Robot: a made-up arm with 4 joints.
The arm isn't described. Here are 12 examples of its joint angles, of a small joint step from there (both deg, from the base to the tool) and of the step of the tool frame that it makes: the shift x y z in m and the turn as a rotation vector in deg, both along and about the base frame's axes.
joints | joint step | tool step
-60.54 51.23 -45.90 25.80 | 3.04 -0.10 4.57 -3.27 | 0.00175 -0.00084 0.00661 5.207 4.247 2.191
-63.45 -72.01 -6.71 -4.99 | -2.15 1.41 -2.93 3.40 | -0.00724 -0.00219 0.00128 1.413 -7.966 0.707
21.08 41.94 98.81 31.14 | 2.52 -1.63 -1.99 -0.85 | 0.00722 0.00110 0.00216 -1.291 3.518 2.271
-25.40 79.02 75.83 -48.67 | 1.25 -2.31 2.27 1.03 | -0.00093 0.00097 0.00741 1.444 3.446 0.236
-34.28 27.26 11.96 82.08 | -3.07 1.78 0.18 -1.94 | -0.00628 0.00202 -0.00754 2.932 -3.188 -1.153
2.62 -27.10 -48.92 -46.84 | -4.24 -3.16 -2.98 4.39 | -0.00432 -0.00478 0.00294 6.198 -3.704 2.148
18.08 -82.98 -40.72 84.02 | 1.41 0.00 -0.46 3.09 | -0.00205 -0.00064 -0.00242 1.563 -1.243 -0.318
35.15 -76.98 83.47 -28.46 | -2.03 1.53 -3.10 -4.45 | 0.00168 -0.00687 0.00979 1.219 -5.103 -3.593
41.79 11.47 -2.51 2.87 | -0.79 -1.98 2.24 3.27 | -0.00188 -0.00172 -0.00052 -0.655 -1.486 0.019
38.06 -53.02 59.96 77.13 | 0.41 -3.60 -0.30 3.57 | 0.00064 -0.00155 -0.00522 0.929 4.800 2.153
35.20 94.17 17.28 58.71 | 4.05 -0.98 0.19 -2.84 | 0.00551 0.00282 0.00798 -0.442 6.626 1.149
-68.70 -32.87 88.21 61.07 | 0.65 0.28 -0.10 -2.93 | 0.00091 -0.00143 0.00193 2.242 -0.301 -1.102
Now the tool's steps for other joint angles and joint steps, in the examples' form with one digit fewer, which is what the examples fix.
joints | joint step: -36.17 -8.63 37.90 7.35 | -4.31 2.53 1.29 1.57
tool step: -0.0175 0.0000 -0.0090 0.67 -5.99 -3.27
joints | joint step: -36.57 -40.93 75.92 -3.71 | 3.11 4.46 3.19 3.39
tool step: -0.0023 0.0100 0.0044 -4.90 -0.44 -0.67
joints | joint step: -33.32 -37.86 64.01 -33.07 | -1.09 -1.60 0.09 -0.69
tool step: 0.0006 -0.0020 -0.0018 1.15 0.75 -0.46
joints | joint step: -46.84 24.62 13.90 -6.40 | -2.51 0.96 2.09 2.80
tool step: -0.0070 0.0039 -0.0105 0.63 -3.74 -3.50
